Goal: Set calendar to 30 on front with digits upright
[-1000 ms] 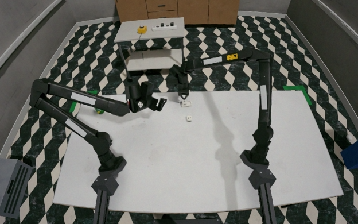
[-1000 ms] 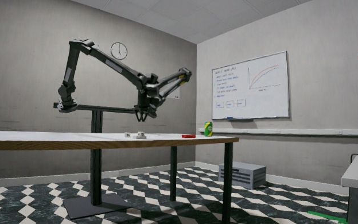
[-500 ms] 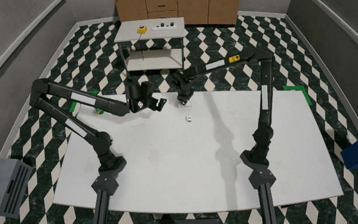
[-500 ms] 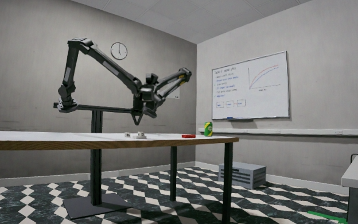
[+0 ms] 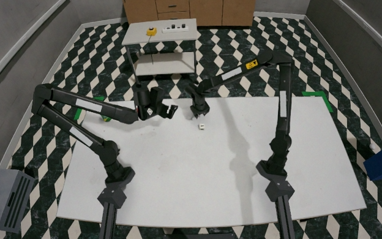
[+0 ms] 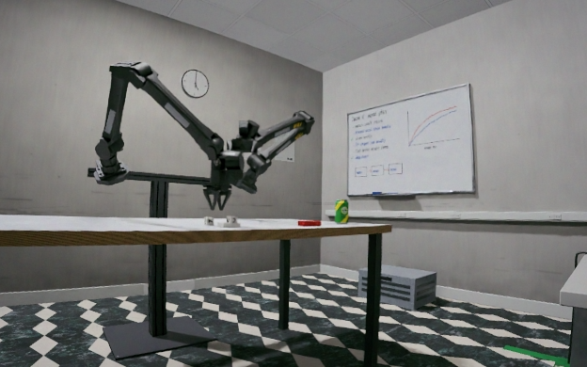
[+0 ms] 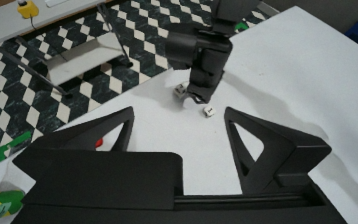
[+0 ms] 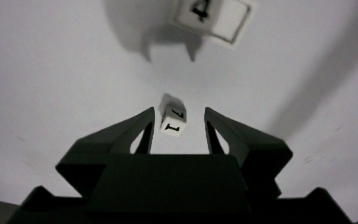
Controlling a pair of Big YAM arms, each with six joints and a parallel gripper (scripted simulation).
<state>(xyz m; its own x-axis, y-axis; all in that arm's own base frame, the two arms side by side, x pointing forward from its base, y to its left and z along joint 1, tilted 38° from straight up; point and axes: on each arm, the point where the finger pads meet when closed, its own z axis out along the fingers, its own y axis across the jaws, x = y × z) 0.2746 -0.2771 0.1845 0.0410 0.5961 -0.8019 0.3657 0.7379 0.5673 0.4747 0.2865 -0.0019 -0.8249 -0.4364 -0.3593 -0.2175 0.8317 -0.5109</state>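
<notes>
Right now the flat white tray is 90 mm ahead of my right hand and 60 mm below it. The rest, counted from my right hand: flat red object (380 mm to the left, 120 mm ahead, 50 mm below).
</notes>
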